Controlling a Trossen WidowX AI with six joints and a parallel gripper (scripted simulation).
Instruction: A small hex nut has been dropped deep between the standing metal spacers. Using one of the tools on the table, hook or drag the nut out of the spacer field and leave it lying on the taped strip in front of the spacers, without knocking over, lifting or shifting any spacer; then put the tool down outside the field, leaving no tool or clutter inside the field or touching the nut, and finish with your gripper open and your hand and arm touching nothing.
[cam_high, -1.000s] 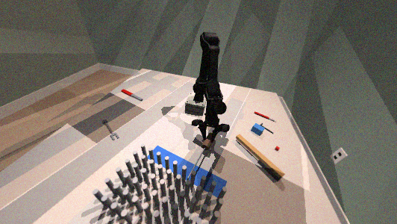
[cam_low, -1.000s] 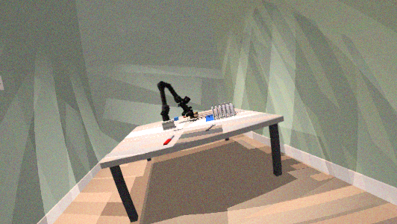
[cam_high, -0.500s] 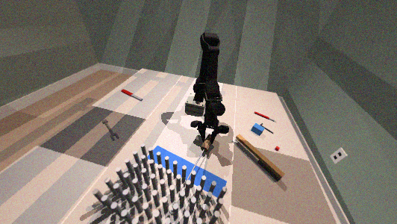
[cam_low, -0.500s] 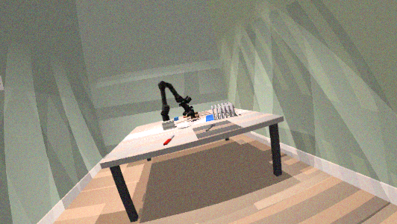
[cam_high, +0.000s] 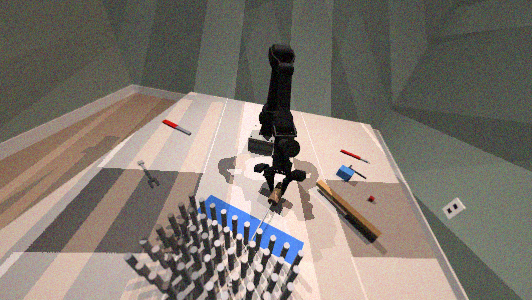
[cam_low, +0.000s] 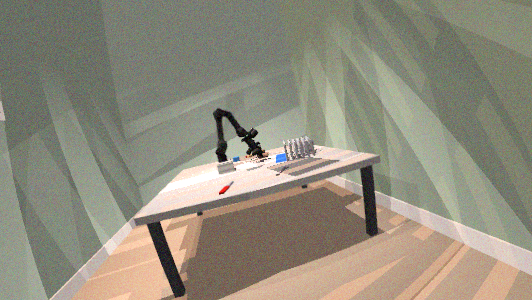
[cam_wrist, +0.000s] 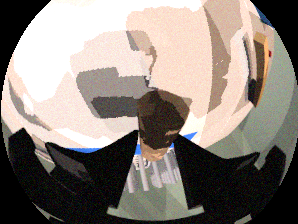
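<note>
The blue taped strip is 130 mm ahead of my gripper tip, 80 mm to the right of it and 40 mm below it. Round my gripper tip: small red cube: 380 mm to the left, 90 mm behind, 30 mm below; then blue block: 290 mm to the left, 200 mm behind, 20 mm below; then hook tool: 100 mm ahead, 30 mm to the right.
</note>
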